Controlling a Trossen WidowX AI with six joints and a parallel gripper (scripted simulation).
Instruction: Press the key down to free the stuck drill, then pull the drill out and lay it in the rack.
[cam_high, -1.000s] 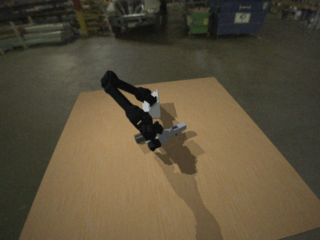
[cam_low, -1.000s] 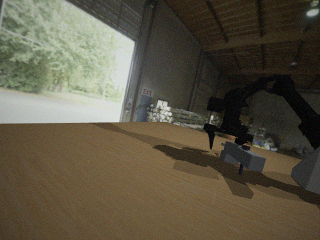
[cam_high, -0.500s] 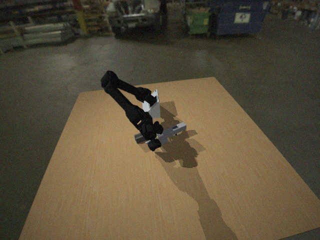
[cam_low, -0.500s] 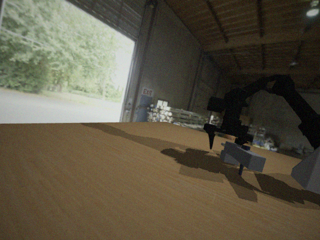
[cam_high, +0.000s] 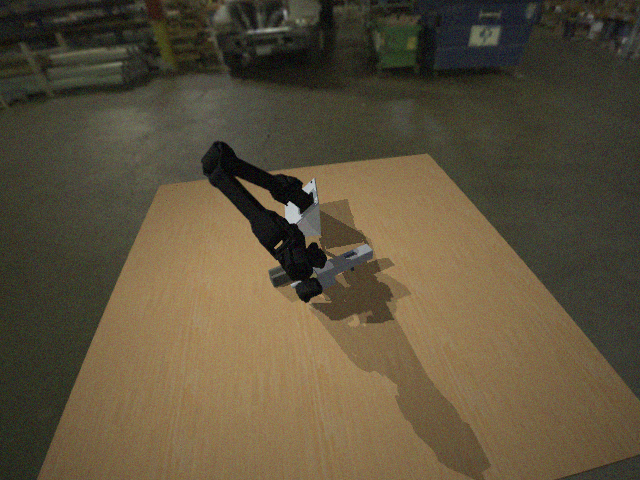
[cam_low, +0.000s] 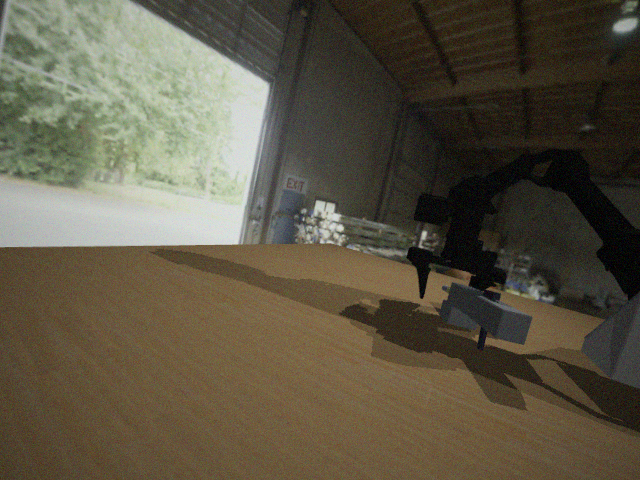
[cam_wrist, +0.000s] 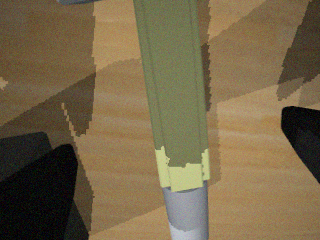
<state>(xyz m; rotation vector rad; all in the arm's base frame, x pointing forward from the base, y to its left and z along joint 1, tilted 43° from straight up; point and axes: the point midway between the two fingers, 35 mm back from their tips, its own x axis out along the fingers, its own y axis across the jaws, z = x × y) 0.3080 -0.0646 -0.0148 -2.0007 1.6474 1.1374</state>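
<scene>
Now: gripper tip 40 mm to the right of the drill, 40 mm below it and 20 mm past it. Also, from my gripper tip: grey block 130 mm to the left, 60 mm behind, 40 mm above; dark blue key 150 mm to the left, 70 mm behind, 40 mm above; dark grey rack 60 mm behind, 50 mm to the right, 10 mm above.
</scene>
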